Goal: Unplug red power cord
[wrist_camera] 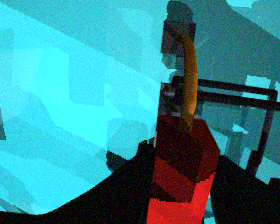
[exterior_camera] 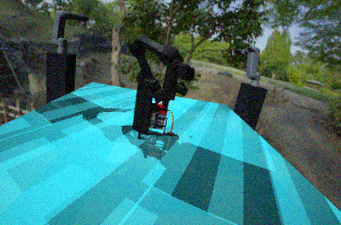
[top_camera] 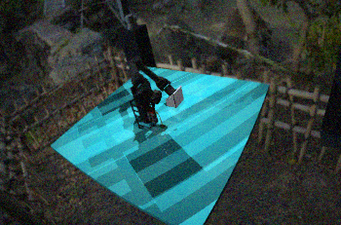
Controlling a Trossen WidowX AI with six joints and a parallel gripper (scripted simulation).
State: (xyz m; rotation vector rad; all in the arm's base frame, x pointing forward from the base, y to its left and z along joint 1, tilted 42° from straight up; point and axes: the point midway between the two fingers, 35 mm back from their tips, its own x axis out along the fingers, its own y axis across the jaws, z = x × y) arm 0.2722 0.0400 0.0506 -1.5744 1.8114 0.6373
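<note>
Now: the red plug 30 mm to the right of my gripper tip. From my gripper tip the other things lie so: grey square: 130 mm below, 50 mm to the left, 10 mm ahead.
</note>
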